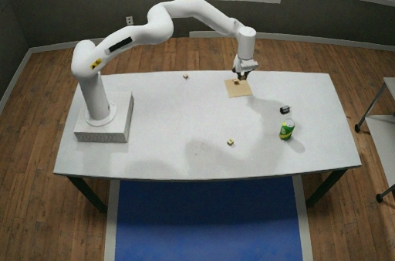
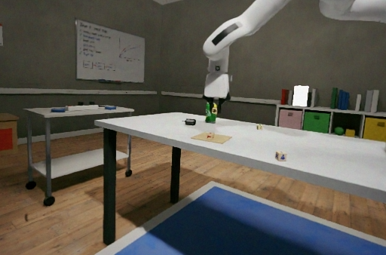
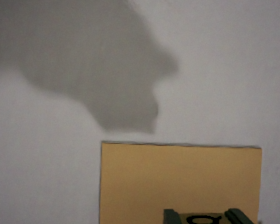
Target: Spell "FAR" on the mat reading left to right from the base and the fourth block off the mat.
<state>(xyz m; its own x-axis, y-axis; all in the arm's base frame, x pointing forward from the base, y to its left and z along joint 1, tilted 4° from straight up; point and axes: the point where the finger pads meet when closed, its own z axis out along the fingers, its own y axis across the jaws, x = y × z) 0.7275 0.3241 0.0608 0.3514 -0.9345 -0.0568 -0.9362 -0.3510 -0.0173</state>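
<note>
Now: hand 2 cm past the tan mat, 3 cm to the right of it and 12 cm above it. Also, from my hand: green soda can: 26 cm ahead, 28 cm to the right, 6 cm below; then small black object: 27 cm ahead, 10 cm to the right, 11 cm below.
</note>
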